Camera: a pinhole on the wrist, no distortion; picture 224 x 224 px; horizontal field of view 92.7 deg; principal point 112.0 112.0 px. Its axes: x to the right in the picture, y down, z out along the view. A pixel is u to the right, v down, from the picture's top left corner.
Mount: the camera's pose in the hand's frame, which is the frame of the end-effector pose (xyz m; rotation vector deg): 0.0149 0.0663 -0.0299 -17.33 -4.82 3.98
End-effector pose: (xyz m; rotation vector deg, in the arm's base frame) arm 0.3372 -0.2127 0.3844 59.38 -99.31 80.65
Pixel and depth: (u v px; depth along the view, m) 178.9 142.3 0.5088
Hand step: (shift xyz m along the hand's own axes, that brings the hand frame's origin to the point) 0.2762 0.3793 0.4338
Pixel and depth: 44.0 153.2 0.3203
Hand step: -0.2244 0.2617 0.2229
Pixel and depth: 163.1 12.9 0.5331
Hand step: 0.2463 -0.2270 0.6440
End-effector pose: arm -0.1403 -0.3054 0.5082 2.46 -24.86 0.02
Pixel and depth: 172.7 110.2 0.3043
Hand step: 0.1587 0.1650 0.2736
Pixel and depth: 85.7 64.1 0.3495
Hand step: -0.0944 0.0130 0.3433
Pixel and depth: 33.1 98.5 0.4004
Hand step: -0.3135 0.1121 0.3448
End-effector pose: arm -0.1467 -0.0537 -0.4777 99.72 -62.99 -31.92
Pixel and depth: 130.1 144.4 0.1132
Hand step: 0.0215 0.1339 0.0689
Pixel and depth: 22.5 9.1 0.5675
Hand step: -0.4801 -0.3256 0.6396
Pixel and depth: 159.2 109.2 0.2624
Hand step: 0.1061 0.1464 0.2301
